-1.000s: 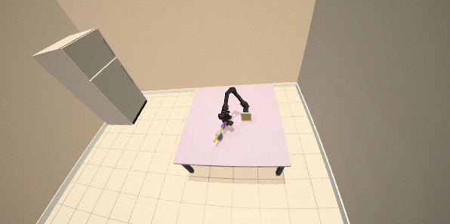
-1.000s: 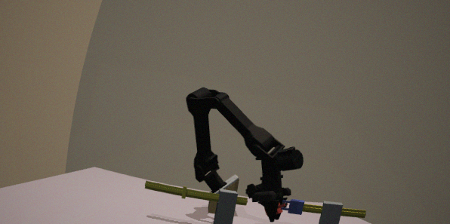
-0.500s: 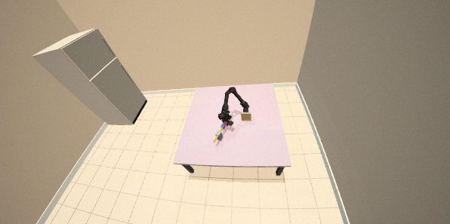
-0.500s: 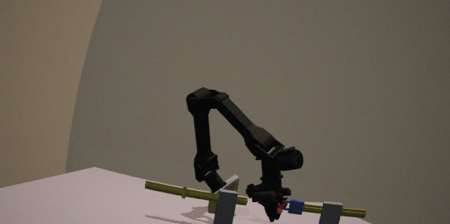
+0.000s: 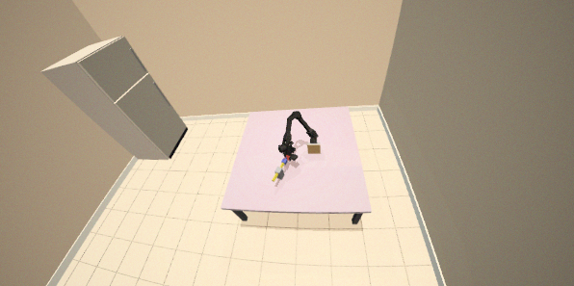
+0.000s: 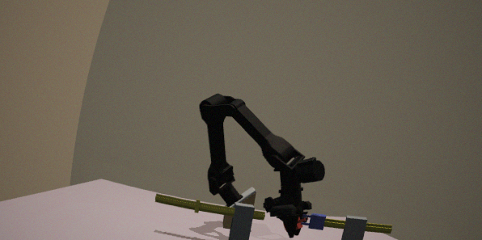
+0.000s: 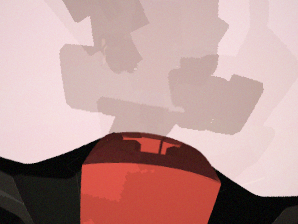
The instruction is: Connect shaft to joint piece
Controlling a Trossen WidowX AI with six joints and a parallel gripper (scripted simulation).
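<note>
My gripper tip is now 1 cm to the left of the red joint piece and 4 cm below it.
</note>
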